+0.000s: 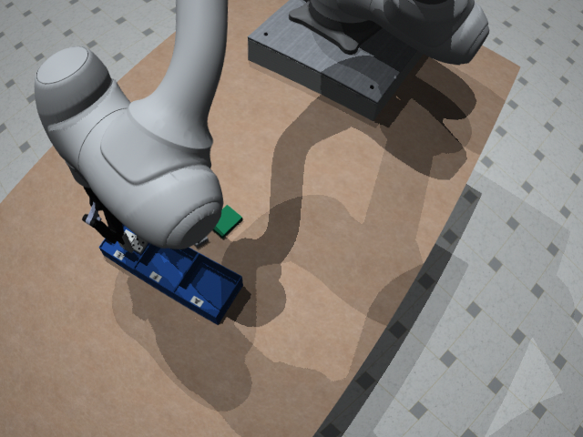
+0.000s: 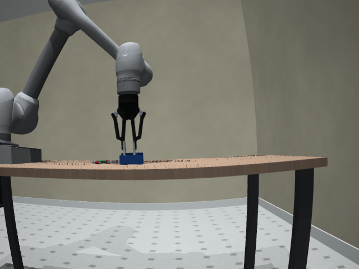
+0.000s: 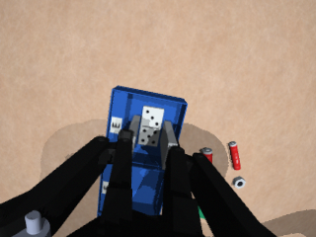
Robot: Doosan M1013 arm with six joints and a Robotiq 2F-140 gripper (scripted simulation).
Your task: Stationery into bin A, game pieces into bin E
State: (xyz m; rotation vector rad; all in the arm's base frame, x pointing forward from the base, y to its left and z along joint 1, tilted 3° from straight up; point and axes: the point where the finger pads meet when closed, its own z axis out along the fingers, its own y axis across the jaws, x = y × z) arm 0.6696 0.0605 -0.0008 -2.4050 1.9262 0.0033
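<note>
Now: the white domino 40 mm below my hand. Round my hand: blue three-compartment bin (10 mm behind, 80 mm to the left, 30 mm below); red thing (130 mm behind, 10 mm to the right, 40 mm below); grey clip-like piece (90 mm behind, 90 mm to the left, 40 mm below).
</note>
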